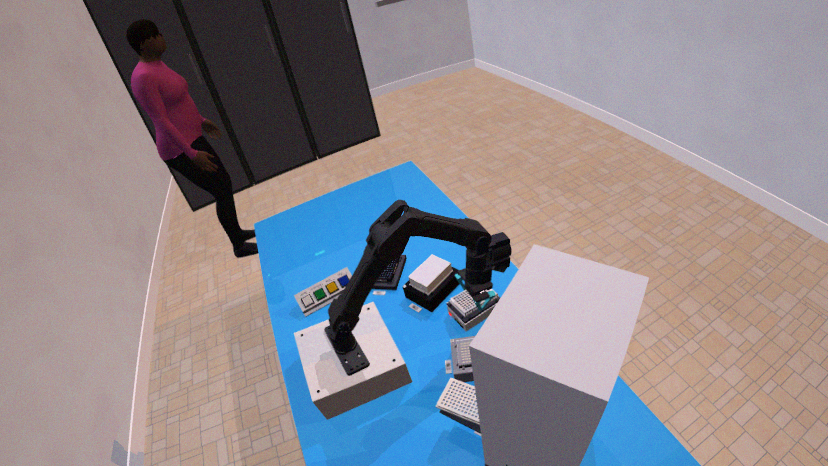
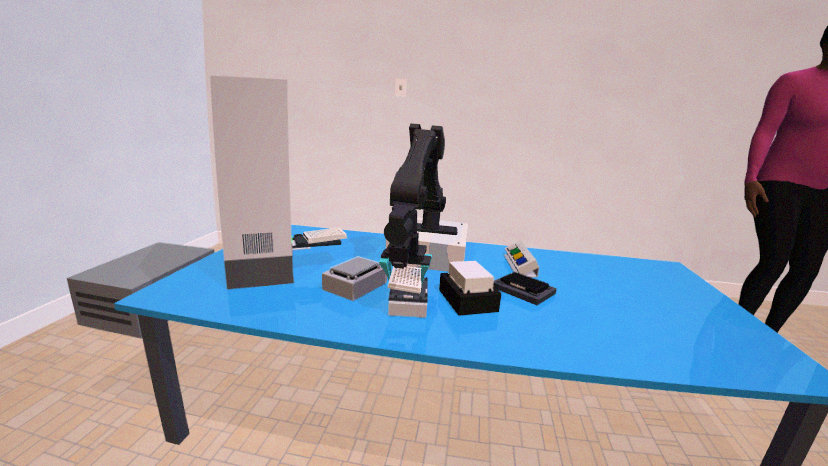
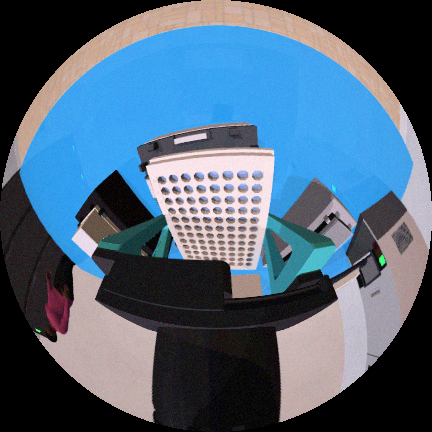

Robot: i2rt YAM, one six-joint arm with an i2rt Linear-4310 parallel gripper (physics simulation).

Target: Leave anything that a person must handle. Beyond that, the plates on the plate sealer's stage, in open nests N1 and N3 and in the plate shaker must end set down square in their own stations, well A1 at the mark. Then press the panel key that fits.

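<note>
My gripper [image 1: 472, 296] [image 2: 406, 265] [image 3: 215, 216] is shut on a white well plate [image 1: 463, 300] [image 2: 405, 278] [image 3: 215, 201], its teal fingers on the plate's two long sides. The plate sits just above a small station with a dark top and a light grey base [image 1: 476, 317] [image 2: 407, 305] [image 3: 201, 139]. A second well plate [image 1: 458, 398] [image 2: 323, 234] lies on a dark nest beside the tall cabinet. A grey device with a dark top [image 1: 461, 354] [image 2: 354, 276] stands between them. The key panel [image 1: 322, 289] [image 2: 519, 258] has white, green, yellow and blue keys.
A black station carrying a white lidded box [image 1: 430, 272] [image 2: 469, 275] stands close to the left of the plate. A black nest [image 1: 389, 272] [image 2: 524, 287] lies behind it. The tall grey cabinet [image 1: 555, 348] [image 2: 251, 174] stands close by. A person in pink [image 1: 173, 116] [image 2: 793, 174] stands near the table's end.
</note>
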